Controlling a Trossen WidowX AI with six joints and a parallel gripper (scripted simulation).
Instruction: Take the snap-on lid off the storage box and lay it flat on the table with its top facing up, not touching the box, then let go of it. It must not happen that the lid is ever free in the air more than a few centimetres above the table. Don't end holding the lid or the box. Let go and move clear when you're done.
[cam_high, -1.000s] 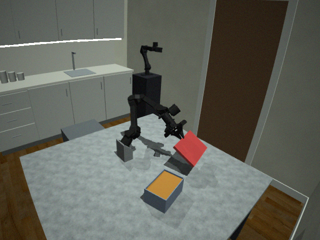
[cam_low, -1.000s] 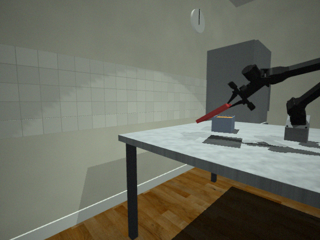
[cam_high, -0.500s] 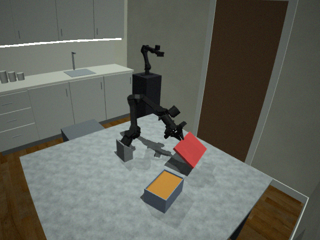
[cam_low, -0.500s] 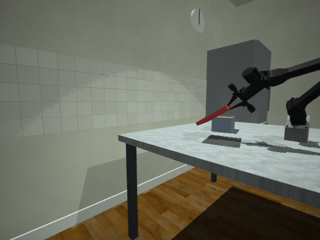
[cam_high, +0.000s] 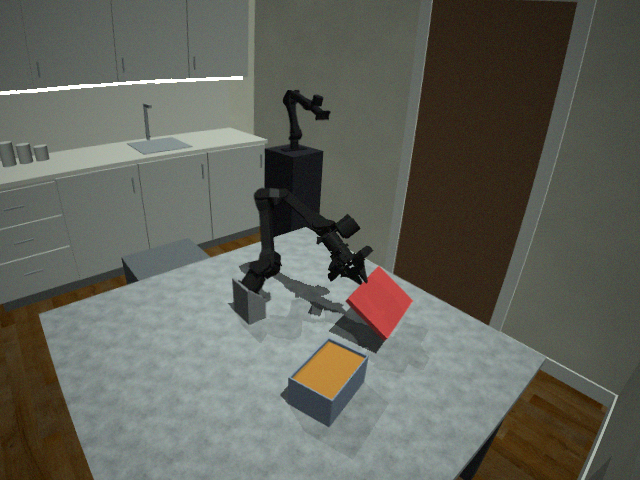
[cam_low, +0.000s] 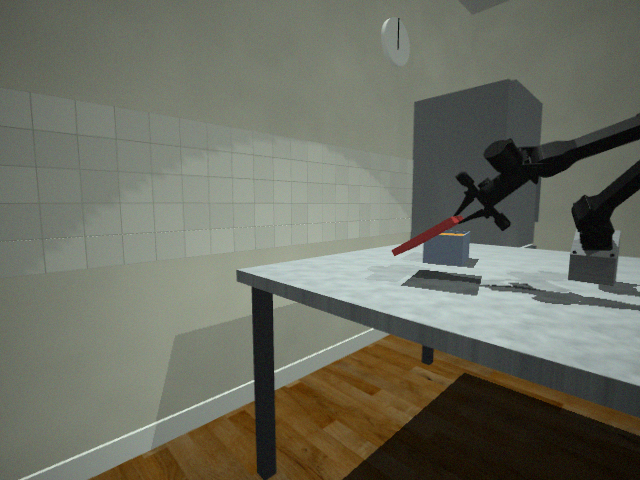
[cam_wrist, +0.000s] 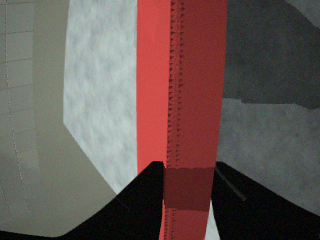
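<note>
The red lid lies 9 cm ahead of my hand, 2 cm to the left of it and 6 cm below it. Also, from my hand: storage box (16 cm ahead, 32 cm to the right, 14 cm below).
</note>
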